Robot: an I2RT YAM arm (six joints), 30 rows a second.
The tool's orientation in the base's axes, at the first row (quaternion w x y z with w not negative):
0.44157, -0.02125, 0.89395, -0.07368
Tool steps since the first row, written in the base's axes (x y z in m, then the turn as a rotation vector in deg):
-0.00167, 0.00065, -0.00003, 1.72, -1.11, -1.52
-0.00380, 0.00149, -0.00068, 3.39, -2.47, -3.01
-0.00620, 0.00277, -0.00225, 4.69, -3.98, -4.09
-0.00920, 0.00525, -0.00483, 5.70, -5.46, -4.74
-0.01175, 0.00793, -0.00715, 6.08, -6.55, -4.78
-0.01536, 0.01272, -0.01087, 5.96, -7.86, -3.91
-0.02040, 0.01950, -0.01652, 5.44, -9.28, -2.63
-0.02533, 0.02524, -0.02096, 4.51, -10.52, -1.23
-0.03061, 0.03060, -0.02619, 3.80, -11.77, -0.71
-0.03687, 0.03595, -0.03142, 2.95, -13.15, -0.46
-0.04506, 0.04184, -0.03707, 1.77, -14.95, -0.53
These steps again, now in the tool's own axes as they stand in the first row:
0.00097, 0.00060, -0.00138, 0.26, -0.82, 2.40
0.00270, 0.00147, -0.00277, 0.56, -1.90, 4.77
0.00526, 0.00291, -0.00388, 0.77, -3.19, 6.62
0.00886, 0.00567, -0.00499, 0.82, -4.53, 7.97
0.01196, 0.00859, -0.00592, 0.73, -5.59, 8.42
0.01659, 0.01379, -0.00710, 0.25, -7.02, 7.95
0.02341, 0.02120, -0.00847, -0.29, -8.63, 6.94
0.02931, 0.02741, -0.01037, -0.70, -10.09, 5.50
0.03609, 0.03335, -0.01203, -0.54, -11.42, 4.77
0.04346, 0.03926, -0.01446, -0.08, -12.85, 4.10
0.05229, 0.04571, -0.01823, 0.88, -14.65, 3.41

